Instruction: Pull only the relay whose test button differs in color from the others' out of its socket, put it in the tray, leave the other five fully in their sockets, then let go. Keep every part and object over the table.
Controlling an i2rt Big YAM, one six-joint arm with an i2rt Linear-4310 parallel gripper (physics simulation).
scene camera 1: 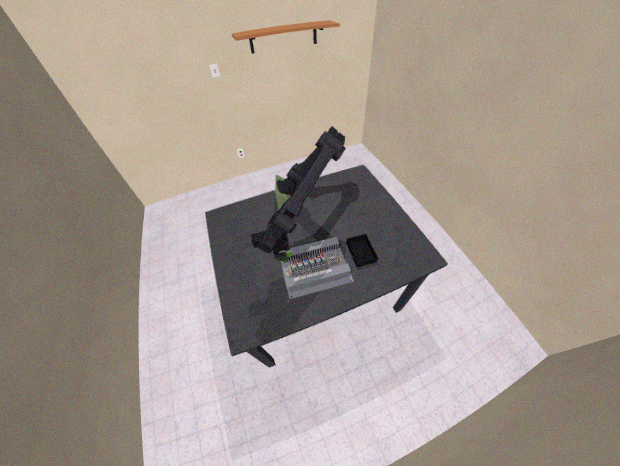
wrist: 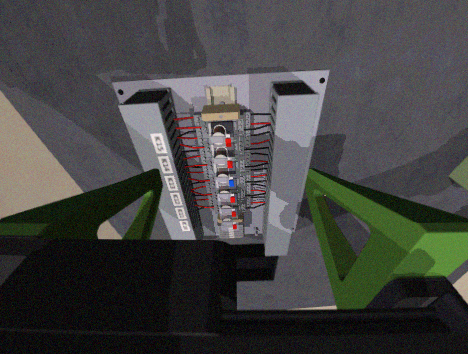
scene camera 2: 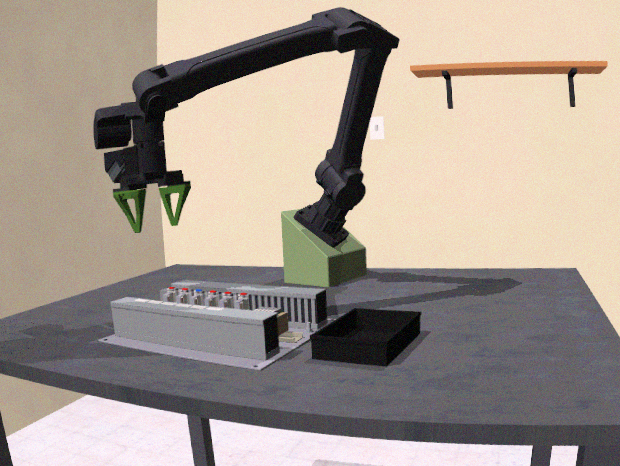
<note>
In view: the gripper (scene camera 2: 156,229) and a grey panel (scene camera 2: 285,347).
The gripper is seen too in the wrist view (wrist: 233,176). The grey panel is seen too in the wrist view (wrist: 252,91).
</note>
